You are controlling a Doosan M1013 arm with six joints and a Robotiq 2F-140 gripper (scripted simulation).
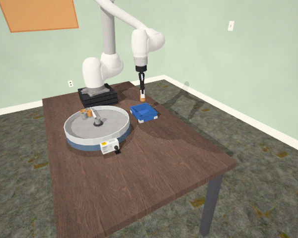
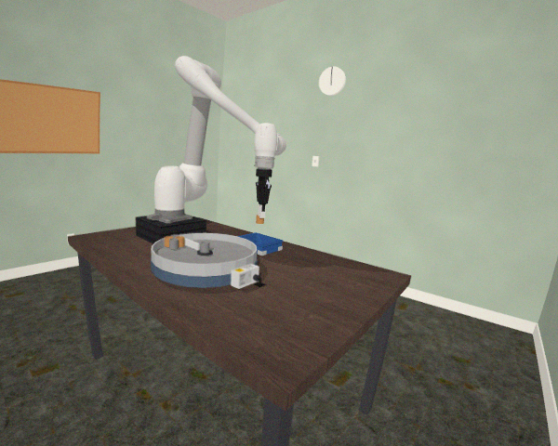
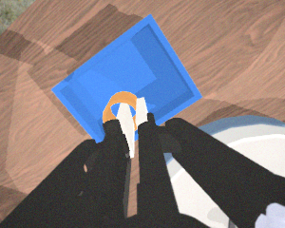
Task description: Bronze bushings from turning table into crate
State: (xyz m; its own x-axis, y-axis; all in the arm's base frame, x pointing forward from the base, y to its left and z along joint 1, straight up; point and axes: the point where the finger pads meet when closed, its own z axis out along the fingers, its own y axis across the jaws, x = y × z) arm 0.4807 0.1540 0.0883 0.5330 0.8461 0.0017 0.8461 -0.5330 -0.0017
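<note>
The blue crate lies 170 mm below my hand, 10 mm to the left of it and 10 mm behind it. From my hand the other things lie so: turning table (350 mm to the right, 140 mm below, 50 mm behind).
</note>
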